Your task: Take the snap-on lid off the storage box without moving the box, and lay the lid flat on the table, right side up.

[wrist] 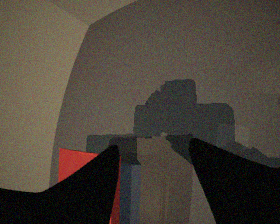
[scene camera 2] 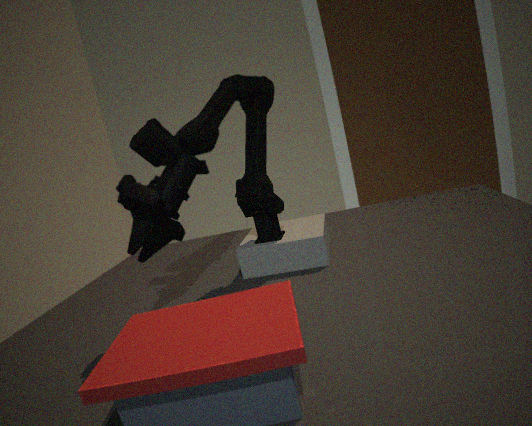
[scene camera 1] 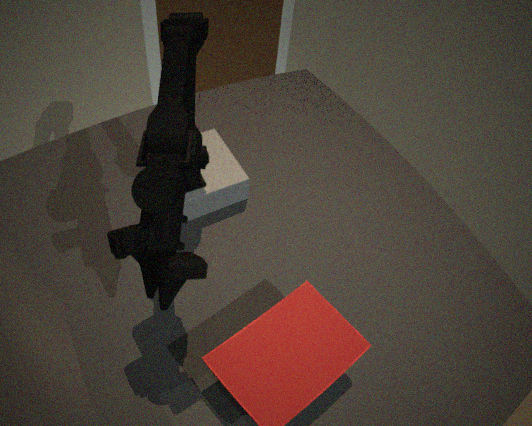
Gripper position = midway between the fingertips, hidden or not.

In view: my gripper (scene camera 1: 156, 303) and a red lid (scene camera 2: 243, 333).
The red lid also shows in scene camera 1 (scene camera 1: 287, 357). My gripper shows as well in the wrist view (wrist: 154, 148) and in scene camera 2 (scene camera 2: 135, 258).
